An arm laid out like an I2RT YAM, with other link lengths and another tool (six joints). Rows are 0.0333 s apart.
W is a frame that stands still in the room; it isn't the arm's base.
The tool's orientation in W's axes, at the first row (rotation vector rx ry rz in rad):
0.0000, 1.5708, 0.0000
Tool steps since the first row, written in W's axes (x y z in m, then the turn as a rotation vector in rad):
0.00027, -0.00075, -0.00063, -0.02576, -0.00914, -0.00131
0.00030, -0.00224, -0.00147, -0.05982, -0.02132, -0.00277
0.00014, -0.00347, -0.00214, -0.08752, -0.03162, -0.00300
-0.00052, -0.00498, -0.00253, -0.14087, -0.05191, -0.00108
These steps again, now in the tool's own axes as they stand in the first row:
0.00063, -0.00075, 0.00027, 0.00131, -0.00914, -0.02576
0.00147, -0.00224, 0.00030, 0.00277, -0.02132, -0.05982
0.00214, -0.00347, 0.00014, 0.00300, -0.03162, -0.08752
0.00253, -0.00498, -0.00052, 0.00108, -0.05191, -0.14087

